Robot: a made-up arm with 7 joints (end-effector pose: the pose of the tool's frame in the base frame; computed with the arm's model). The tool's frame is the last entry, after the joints. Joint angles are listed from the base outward.
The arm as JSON. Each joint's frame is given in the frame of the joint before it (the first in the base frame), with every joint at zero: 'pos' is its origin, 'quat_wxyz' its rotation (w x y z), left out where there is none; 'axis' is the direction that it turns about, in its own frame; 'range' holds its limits. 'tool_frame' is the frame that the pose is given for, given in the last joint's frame.
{
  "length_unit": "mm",
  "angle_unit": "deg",
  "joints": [
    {
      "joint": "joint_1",
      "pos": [
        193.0,
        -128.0,
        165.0
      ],
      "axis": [
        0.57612,
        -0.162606,
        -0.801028
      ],
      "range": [
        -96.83,
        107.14
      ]
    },
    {
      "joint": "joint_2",
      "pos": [
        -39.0,
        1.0,
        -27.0
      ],
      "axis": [
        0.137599,
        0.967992,
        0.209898
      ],
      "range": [
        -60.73,
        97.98
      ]
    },
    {
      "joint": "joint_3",
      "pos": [
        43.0,
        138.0,
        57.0
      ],
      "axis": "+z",
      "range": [
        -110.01,
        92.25
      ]
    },
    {
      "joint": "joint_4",
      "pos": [
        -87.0,
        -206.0,
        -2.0
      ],
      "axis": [
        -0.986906,
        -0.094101,
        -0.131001
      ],
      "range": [
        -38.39,
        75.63
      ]
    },
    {
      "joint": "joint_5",
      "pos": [
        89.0,
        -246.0,
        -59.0
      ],
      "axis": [
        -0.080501,
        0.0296,
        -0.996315
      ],
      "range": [
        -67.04,
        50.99
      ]
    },
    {
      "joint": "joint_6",
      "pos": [
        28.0,
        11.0,
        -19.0
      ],
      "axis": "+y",
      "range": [
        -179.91,
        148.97
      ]
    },
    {
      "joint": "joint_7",
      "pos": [
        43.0,
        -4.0,
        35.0
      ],
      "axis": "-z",
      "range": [
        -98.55,
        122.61
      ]
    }
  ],
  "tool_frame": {
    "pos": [
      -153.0,
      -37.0,
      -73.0
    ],
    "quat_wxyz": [
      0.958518,
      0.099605,
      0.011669,
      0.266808
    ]
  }
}
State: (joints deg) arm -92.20 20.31 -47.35 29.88 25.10 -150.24 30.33
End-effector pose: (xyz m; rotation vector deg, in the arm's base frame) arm 0.3713 -0.1686 0.5160 22.53 109.20 -136.84
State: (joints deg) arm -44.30 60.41 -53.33 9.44 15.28 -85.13 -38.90
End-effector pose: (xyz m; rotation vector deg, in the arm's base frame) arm 0.1948 -0.3808 0.5851 -77.81 22.39 87.81
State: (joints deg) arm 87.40 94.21 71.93 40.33 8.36 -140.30 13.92
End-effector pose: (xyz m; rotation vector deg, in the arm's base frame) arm 0.7380 0.0602 0.0143 47.32 -150.09 -67.64
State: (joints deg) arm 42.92 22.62 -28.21 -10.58 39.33 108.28 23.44
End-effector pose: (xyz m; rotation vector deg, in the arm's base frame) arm -0.0542 -0.2904 0.0834 125.63 100.78 -42.27
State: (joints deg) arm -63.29 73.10 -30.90 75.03 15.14 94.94 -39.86
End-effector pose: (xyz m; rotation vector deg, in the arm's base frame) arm 0.4493 0.1534 0.3323 -72.66 99.68 -56.62
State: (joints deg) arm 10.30 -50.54 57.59 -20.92 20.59 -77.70 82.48
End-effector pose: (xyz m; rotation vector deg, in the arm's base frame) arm 0.4515 -0.1525 0.3384 64.21 -97.86 -2.88
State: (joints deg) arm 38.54 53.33 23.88 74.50 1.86 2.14 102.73
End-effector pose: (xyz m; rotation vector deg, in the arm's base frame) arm 0.3654 -0.2779 -0.0217 -20.82 -10.57 -52.76
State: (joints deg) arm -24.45 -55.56 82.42 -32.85 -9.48 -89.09 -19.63
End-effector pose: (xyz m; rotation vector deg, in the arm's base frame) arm 0.5901 0.1169 0.2503 35.12 -83.28 149.50
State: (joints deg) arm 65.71 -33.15 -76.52 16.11 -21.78 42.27 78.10
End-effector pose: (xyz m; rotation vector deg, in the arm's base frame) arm 0.2097 0.2420 0.1429 76.50 38.51 -148.78
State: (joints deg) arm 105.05 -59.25 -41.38 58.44 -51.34 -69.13 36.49
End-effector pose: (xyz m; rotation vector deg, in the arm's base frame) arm 0.2392 0.2719 0.1112 -42.31 -38.79 -107.07
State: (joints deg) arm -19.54 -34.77 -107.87 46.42 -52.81 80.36 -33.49
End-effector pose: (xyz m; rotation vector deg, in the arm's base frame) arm -0.3754 0.0360 0.1197 75.85 49.84 -2.79
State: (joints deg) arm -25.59 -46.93 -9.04 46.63 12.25 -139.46 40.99
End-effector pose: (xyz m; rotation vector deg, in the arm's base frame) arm 0.1740 -0.4003 0.3926 45.16 149.06 -63.29
